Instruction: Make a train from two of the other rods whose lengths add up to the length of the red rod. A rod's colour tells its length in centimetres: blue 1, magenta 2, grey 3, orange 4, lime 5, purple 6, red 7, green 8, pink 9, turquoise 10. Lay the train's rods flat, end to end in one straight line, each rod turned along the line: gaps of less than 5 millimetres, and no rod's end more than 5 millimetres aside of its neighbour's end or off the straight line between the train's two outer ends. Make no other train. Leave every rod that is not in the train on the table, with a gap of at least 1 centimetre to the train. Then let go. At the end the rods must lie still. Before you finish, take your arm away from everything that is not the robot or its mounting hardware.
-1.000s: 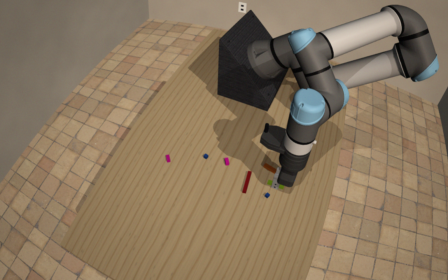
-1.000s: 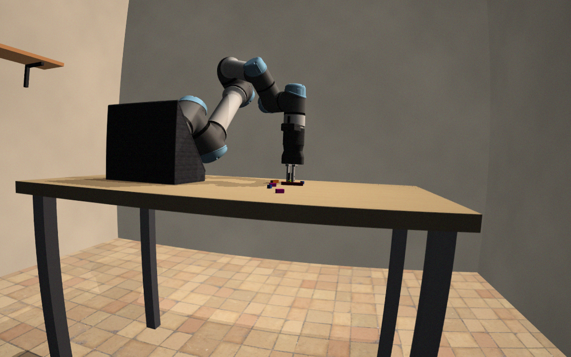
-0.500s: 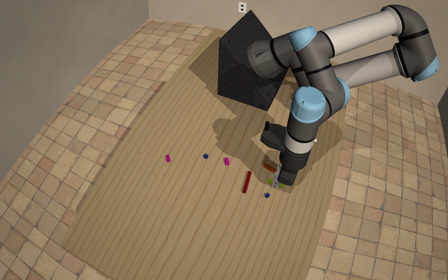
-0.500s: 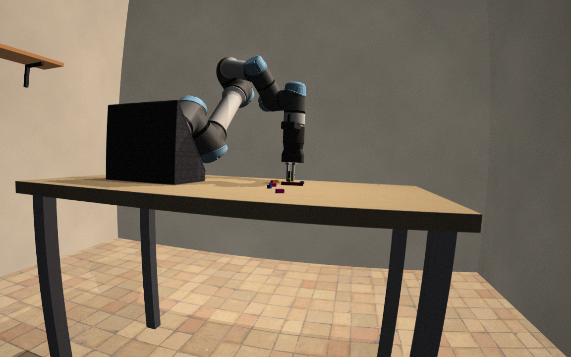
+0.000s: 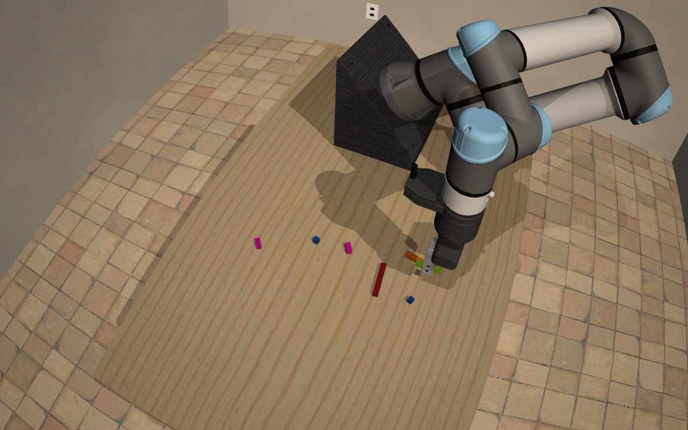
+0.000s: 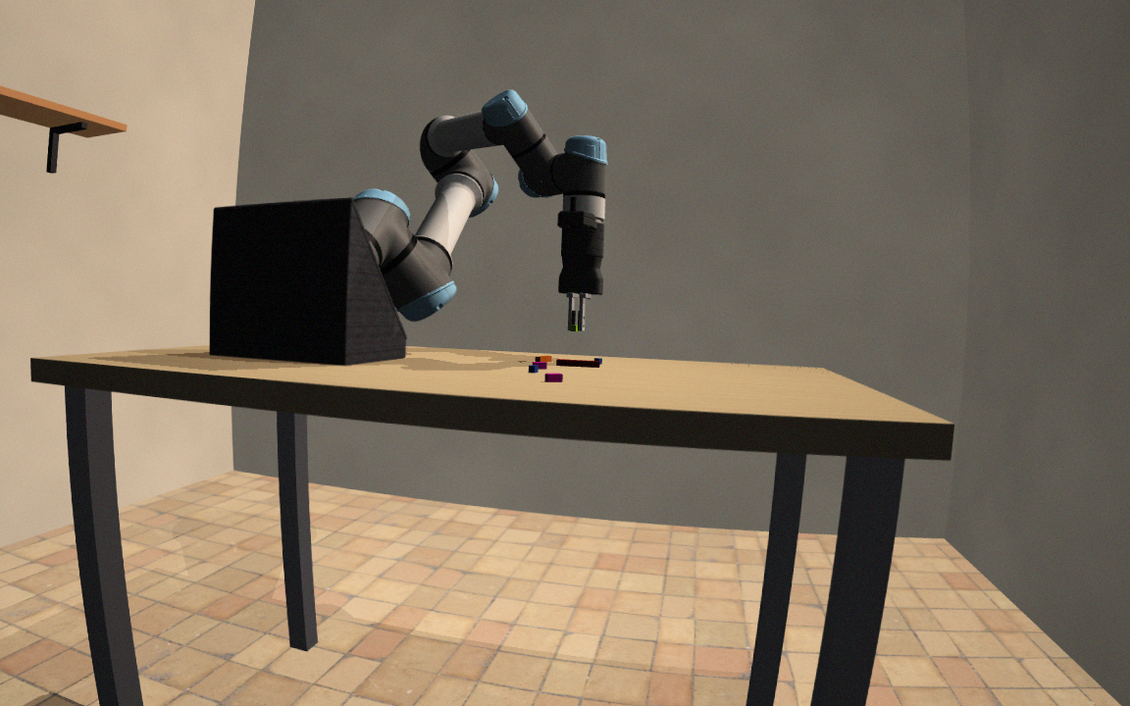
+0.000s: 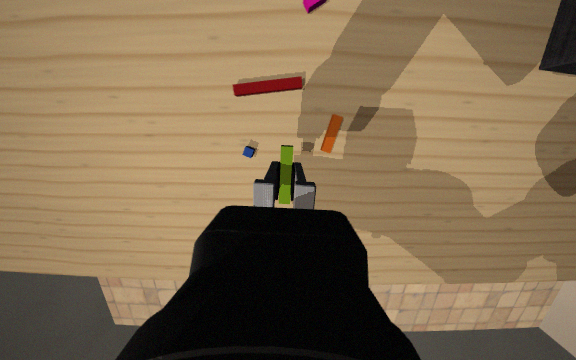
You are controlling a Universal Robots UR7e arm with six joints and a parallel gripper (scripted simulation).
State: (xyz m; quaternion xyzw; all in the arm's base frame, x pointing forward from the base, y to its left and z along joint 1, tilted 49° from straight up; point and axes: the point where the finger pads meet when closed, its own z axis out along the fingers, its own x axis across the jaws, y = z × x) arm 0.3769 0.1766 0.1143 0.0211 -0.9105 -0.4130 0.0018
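Right now my hand is 80 mm to the left of the red rod, 70 mm above it and 30 mm short of it. Round my hand: orange rod (70 mm below, 50 mm behind, 40 mm to the right); then lime rod (10 mm below).
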